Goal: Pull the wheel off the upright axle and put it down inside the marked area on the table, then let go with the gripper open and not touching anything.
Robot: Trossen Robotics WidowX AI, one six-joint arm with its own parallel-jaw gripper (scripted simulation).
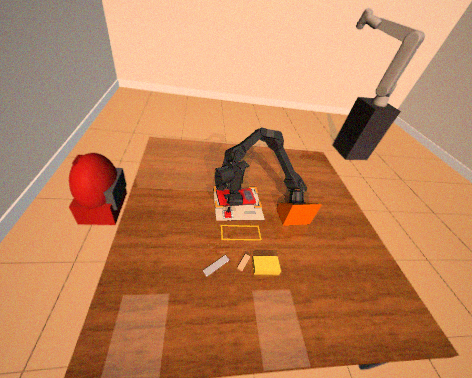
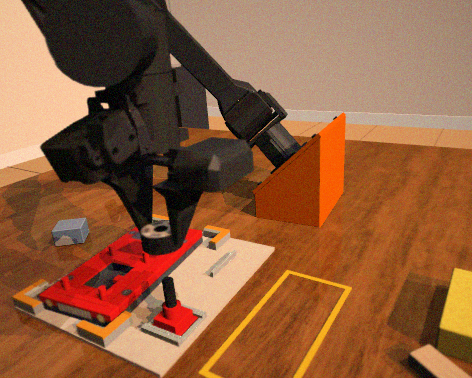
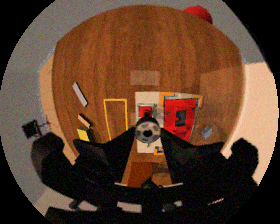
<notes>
My gripper [image 2: 162,238] carries a dark wheel [image 2: 156,237]. I also see a small grey block [image 2: 72,231].
My gripper also shows in image 3 [image 3: 147,129].
</notes>
